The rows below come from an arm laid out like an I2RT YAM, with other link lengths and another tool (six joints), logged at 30 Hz.
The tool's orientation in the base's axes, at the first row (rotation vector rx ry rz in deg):
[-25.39 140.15 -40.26]
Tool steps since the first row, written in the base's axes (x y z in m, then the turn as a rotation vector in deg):
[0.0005 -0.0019 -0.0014 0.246 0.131 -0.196]
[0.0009 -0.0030 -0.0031 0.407 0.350 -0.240]
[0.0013 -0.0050 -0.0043 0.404 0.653 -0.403]
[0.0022 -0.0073 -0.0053 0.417 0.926 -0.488]
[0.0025 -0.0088 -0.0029 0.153 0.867 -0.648]
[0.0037 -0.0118 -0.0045 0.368 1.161 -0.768]
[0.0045 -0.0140 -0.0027 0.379 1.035 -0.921]
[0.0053 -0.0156 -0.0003 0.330 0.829 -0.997]
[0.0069 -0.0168 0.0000 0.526 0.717 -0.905]
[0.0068 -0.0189 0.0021 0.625 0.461 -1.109]
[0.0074 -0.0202 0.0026 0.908 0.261 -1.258]
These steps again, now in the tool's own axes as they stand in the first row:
[0.0010 -0.0008 0.0020 -0.172 0.179 0.234]
[0.0019 -0.0008 0.0039 -0.379 0.356 0.275]
[0.0030 -0.0018 0.0057 -0.443 0.694 0.273]
[0.0037 -0.0032 0.0079 -0.540 0.961 0.236]
[0.0031 -0.0059 0.0069 -0.237 1.045 0.217]
[0.0042 -0.0076 0.0099 -0.489 1.317 0.316]
[0.0038 -0.0105 0.0100 -0.378 1.300 0.479]
[0.0028 -0.0133 0.0093 -0.216 1.184 0.584]
[0.0020 -0.0147 0.0105 -0.360 1.011 0.677]
[0.0021 -0.0175 0.0098 -0.240 0.904 0.979]
[0.0020 -0.0190 0.0103 -0.314 0.783 1.328]

